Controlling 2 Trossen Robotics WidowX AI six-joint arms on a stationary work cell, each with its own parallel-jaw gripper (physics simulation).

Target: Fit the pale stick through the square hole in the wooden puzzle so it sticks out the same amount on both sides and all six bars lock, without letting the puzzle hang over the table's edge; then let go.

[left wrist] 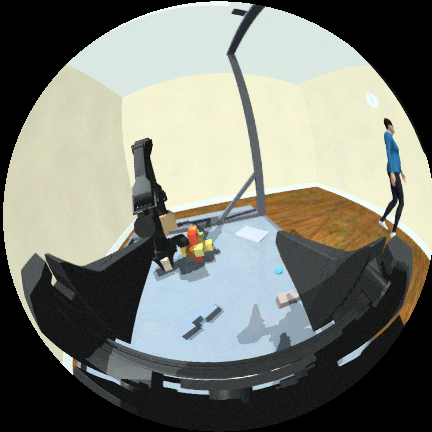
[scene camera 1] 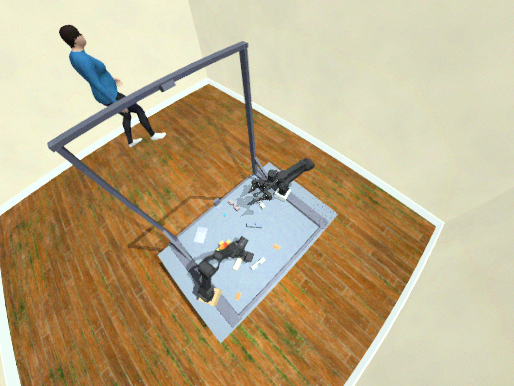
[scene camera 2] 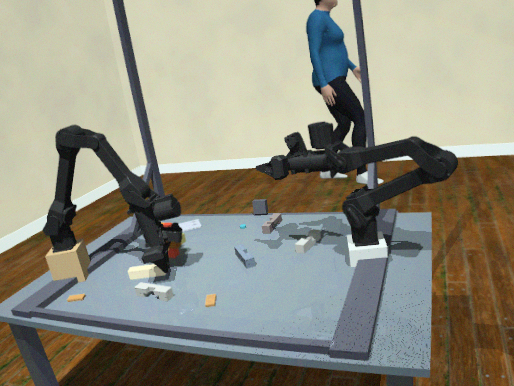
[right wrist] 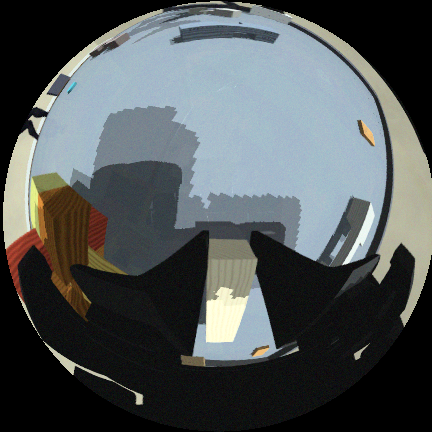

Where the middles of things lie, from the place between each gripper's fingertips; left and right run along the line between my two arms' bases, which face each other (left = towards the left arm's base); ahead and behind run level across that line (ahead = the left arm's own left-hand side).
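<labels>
Pale stick (right wrist: 231, 264): 6 cm to the right of my right hand, 1 cm ahead of it, 1 cm above it.
The pale stick is 38 cm to the right of my left hand, 25 cm below it and 12 cm ahead of it.
</labels>
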